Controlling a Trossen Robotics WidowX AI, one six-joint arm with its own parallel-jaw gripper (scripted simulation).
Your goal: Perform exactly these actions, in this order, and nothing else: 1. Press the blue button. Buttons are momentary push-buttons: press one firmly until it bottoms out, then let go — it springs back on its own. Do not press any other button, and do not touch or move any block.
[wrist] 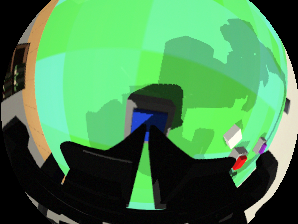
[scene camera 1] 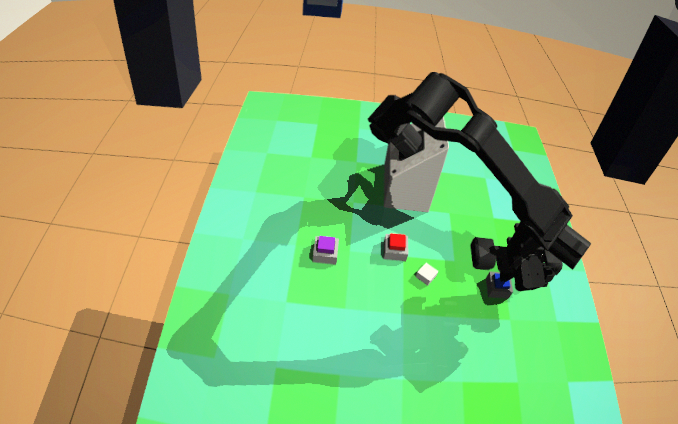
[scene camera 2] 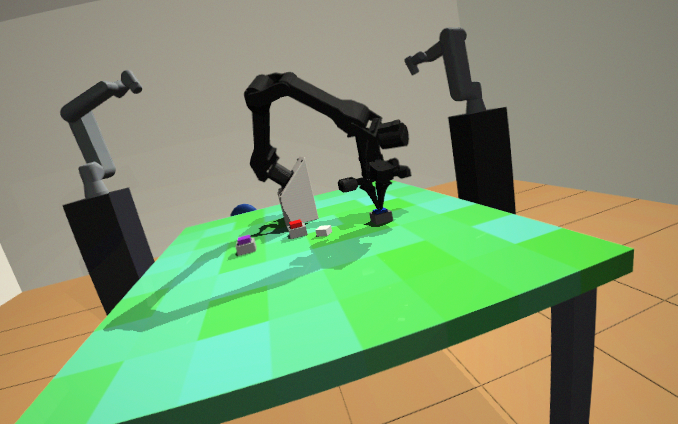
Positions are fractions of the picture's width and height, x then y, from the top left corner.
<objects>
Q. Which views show my gripper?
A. The wrist view, scene camera 1 and scene camera 2: all of them.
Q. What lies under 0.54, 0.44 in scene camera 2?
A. My gripper.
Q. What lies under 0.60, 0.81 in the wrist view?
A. My gripper.
</objects>
